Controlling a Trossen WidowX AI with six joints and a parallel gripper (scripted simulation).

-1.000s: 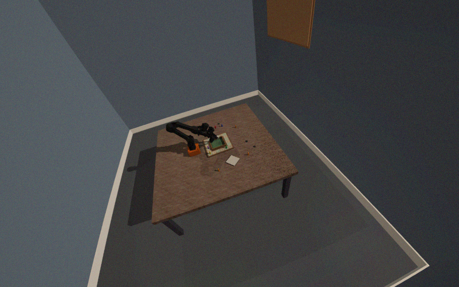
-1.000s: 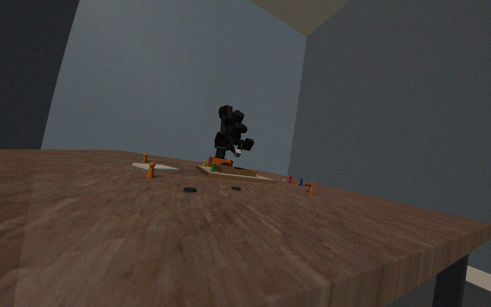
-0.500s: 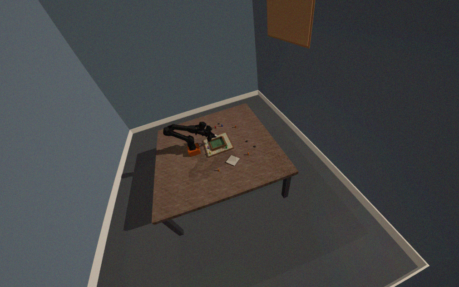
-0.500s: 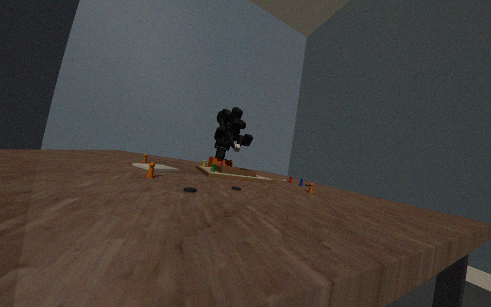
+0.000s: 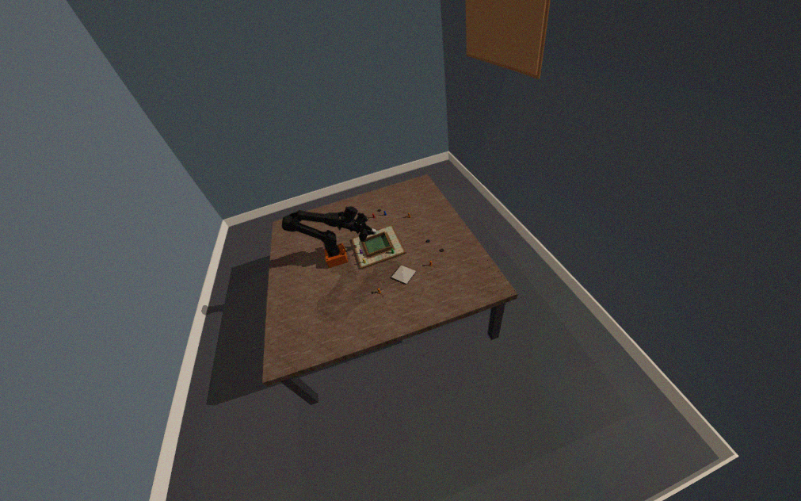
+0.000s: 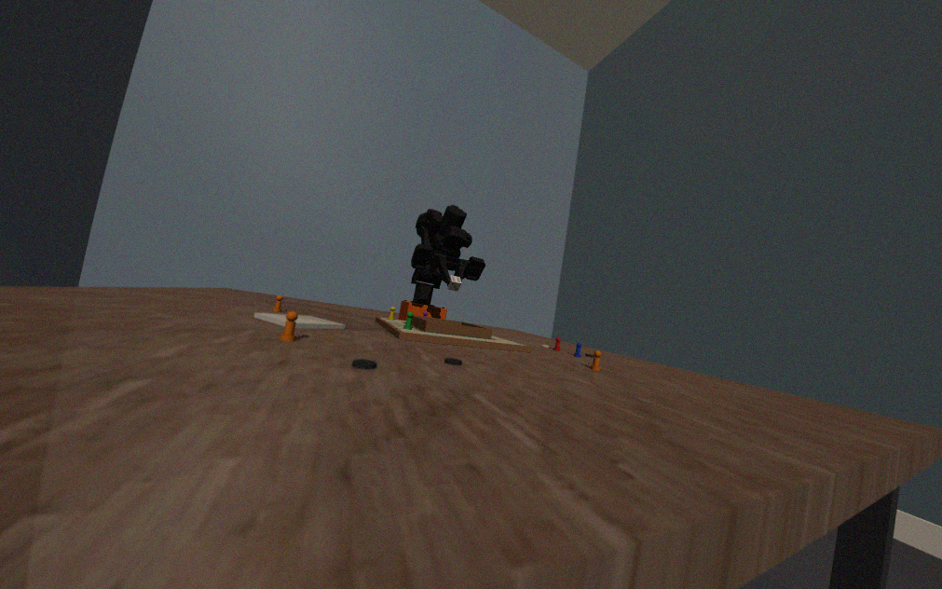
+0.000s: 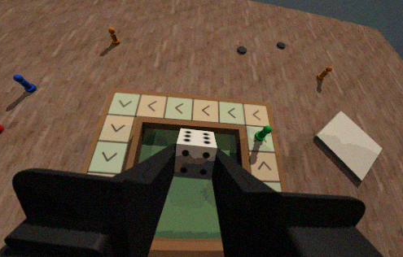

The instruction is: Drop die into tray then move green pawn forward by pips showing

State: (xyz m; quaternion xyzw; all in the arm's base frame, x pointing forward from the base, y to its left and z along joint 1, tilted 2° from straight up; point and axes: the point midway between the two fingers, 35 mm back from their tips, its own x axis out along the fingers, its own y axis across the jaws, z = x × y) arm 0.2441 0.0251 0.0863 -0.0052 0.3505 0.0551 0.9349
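The white die lies right at my gripper tip. From my gripper tip the other things lie so: purple pawn 11 cm behind, 4 cm to the right, 10 cm below; then yellow pawn 10 cm behind, 12 cm to the right, 10 cm below; then green pawn 8 cm ahead, 10 cm to the right, 10 cm below.
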